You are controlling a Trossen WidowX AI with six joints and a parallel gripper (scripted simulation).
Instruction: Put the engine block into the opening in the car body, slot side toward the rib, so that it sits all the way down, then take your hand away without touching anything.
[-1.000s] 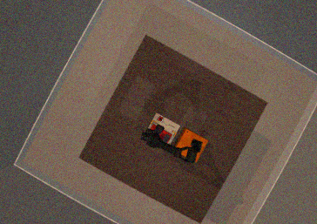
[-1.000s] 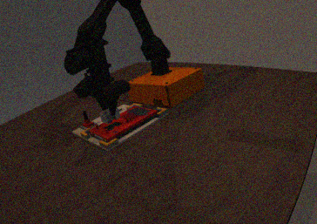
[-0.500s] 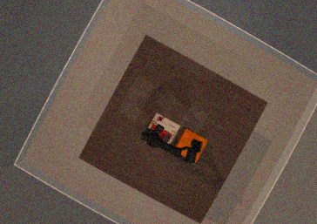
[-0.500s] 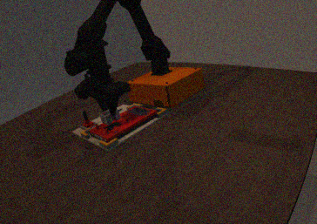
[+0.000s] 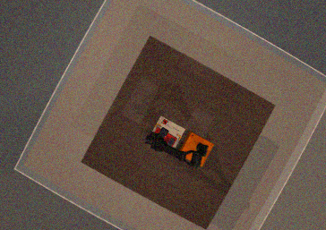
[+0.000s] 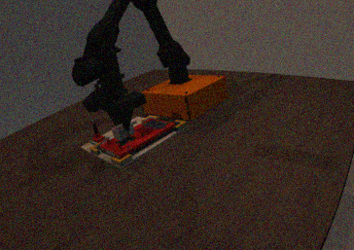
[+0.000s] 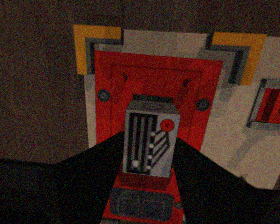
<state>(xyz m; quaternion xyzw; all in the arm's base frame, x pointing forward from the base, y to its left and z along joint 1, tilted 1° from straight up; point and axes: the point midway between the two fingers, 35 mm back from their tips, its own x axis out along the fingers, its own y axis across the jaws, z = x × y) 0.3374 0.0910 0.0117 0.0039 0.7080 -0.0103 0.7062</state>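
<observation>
Now: the upright peg 2 cm ahead of my gripper tip, 13 cm to the right of it and 2 cm below it. The rest, counted from my gripper tip: engine block: 1 cm below.
</observation>
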